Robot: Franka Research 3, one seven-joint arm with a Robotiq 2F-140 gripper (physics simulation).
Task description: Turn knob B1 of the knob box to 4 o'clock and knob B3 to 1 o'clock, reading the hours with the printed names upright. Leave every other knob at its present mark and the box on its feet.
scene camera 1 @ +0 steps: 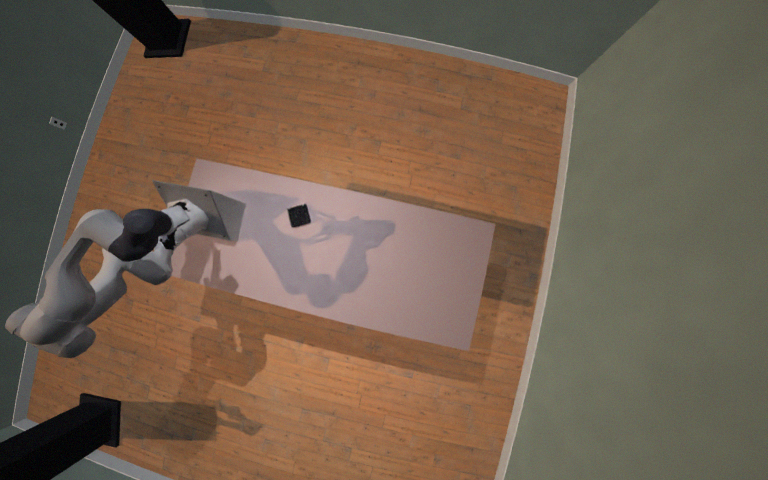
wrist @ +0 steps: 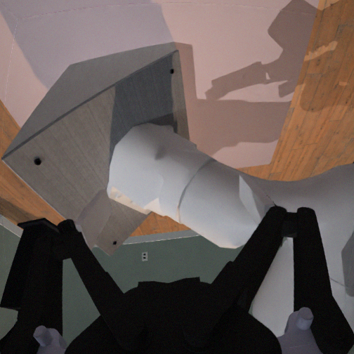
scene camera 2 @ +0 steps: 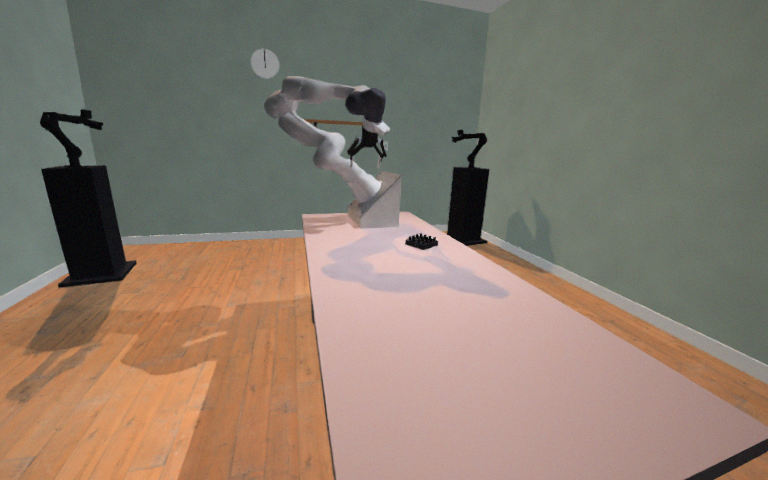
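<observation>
The knob box point(scene camera 1: 299, 215) point(scene camera 2: 421, 242) is a small black box with several upright knobs on top. It stands flat on the pale pink table point(scene camera 1: 430, 271) point(scene camera 2: 453, 362), a short way out from the arm's grey base. The printed names, B1, B3 and the knob marks are too small to read. The box does not show in the wrist view. My gripper point(scene camera 2: 365, 163) point(wrist: 173, 193) is open and empty. It hangs high in the air near the arm's base, well above the table and apart from the knob box. In scene camera 1 the arm hides the gripper.
The grey wedge-shaped base point(scene camera 1: 226, 212) point(scene camera 2: 385, 203) point(wrist: 65, 135) stands at the table's far end, with the arm's lower links beside the gripper. Black pedestals point(scene camera 2: 84, 220) point(scene camera 2: 468, 203) with small black arms stand on either side, off the table. The arm's shadow falls around the box.
</observation>
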